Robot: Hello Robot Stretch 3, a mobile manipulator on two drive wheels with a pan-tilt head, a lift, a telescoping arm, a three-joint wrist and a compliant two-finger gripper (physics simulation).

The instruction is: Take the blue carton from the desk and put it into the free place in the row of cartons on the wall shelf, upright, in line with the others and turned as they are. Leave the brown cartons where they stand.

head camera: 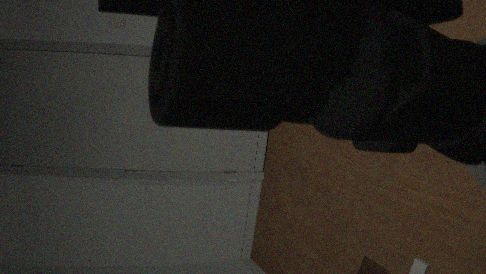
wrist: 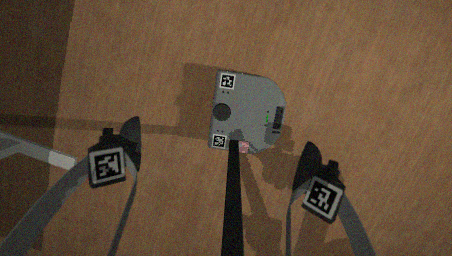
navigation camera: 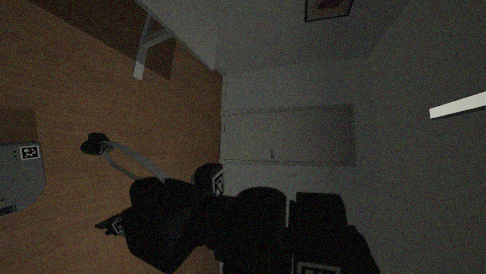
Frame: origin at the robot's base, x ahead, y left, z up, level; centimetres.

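Seen in the pictures: gripper, fingertip midpoint: (navigation camera: 96, 183).
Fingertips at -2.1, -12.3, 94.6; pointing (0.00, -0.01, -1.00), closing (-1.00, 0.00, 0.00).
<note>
A point is followed by its place in that frame, as x, y, z.
My gripper (navigation camera: 101, 184) {-2.1, -12.3, 94.6} (wrist: 220, 147) {-2.1, -12.3, 94.6} is open, with its two fingers wide apart and nothing between them. It hangs high above the wooden floor, and the robot's own base shows far below it in the wrist view. In the head view the dark arm and wrist cover much of the upper part, and the fingertips cannot be made out. The blue carton, the brown cartons and the wall shelf do not show in any of the three views.
A light foot of a stand or desk (head camera: 418, 267) {56.6, -79.5, 2.5} (navigation camera: 139, 70) {60.8, -80.5, 2.6} (wrist: 62, 159) rests on the wooden floor (head camera: 350, 210) {39.4, -133.6, 0.0} (navigation camera: 75, 90) {35.4, -36.5, 0.0} (wrist: 350, 60). A grey door (navigation camera: 310, 135) {-9.1, -226.7, 148.8}, a framed picture (navigation camera: 327, 10) {121.0, -152.7, 165.9} and a bright white bar (navigation camera: 457, 105) {13.7, -86.7, 207.8} show in the navigation view. The grey base (navigation camera: 20, 175) {-9.8, -9.1, 16.0} (wrist: 250, 105) stands below.
</note>
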